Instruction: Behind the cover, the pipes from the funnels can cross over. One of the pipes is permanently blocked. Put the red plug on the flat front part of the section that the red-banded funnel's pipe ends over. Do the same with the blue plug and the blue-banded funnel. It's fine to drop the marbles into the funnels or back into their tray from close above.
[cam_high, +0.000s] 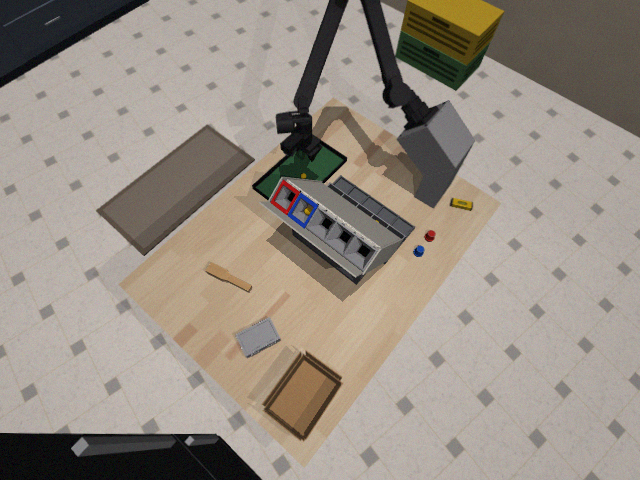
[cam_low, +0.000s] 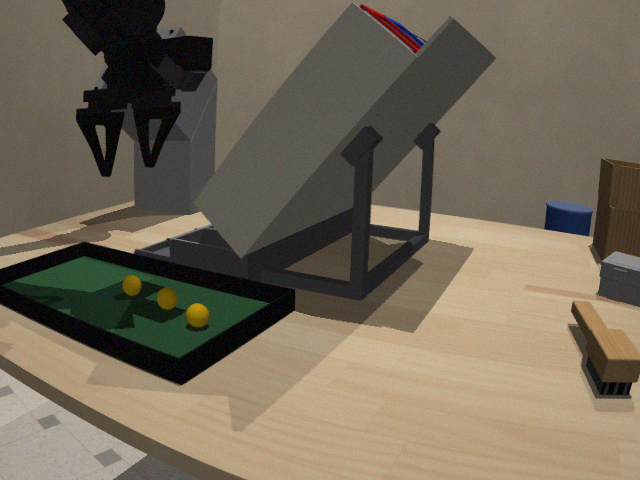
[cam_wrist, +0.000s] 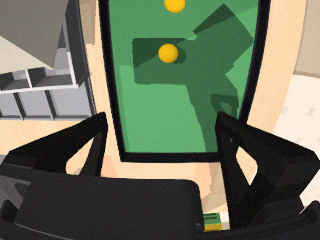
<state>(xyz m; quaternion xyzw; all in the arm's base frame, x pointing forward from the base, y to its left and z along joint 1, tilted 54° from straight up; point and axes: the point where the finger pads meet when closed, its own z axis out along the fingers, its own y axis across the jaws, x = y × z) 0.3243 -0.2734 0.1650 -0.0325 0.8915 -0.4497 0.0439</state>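
Now: the green marble tray 15 cm below my hand and 3 cm to the right of it. Also, from my hand: blue band 26 cm ahead, 23 cm to the left, 16 cm above; sloped grey cover 30 cm to the left, 11 cm ahead, 5 cm above; grey box 61 cm ahead, 34 cm to the left, 14 cm below.
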